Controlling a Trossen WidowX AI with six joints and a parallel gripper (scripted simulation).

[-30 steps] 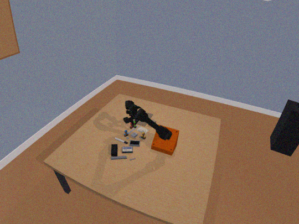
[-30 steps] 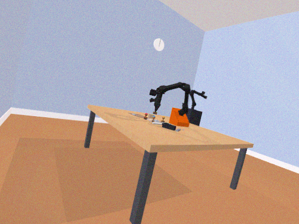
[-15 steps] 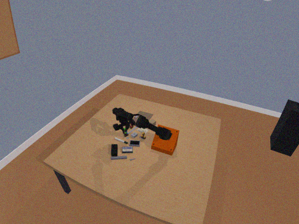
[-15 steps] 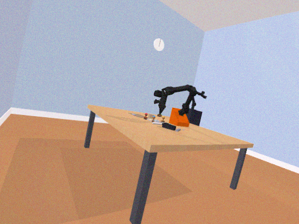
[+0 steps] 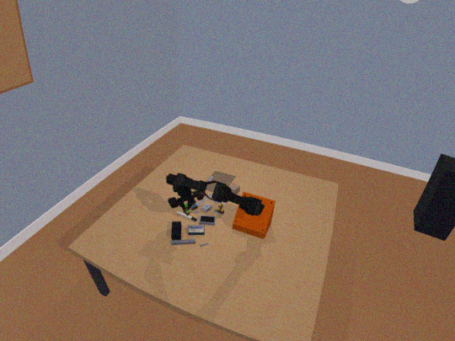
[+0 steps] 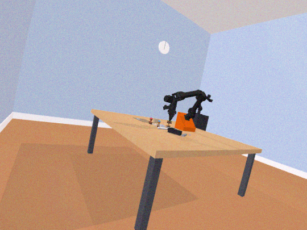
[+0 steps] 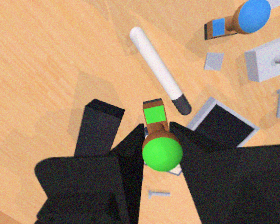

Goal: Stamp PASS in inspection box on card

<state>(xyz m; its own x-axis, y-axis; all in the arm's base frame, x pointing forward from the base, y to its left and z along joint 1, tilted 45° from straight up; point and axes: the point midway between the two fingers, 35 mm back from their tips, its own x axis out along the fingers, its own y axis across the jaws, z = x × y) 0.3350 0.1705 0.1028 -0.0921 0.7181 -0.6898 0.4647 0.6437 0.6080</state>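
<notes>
Right now the white marker is 8 cm below my gripper tip and 3 cm to the right of it. Round my gripper tip: black block 10 cm to the left, 7 cm below, 1 cm behind; then ink pad 9 cm behind, 8 cm below, 7 cm to the right; then blue-knobbed stamp 12 cm to the right, 7 cm below, 3 cm ahead.
</notes>
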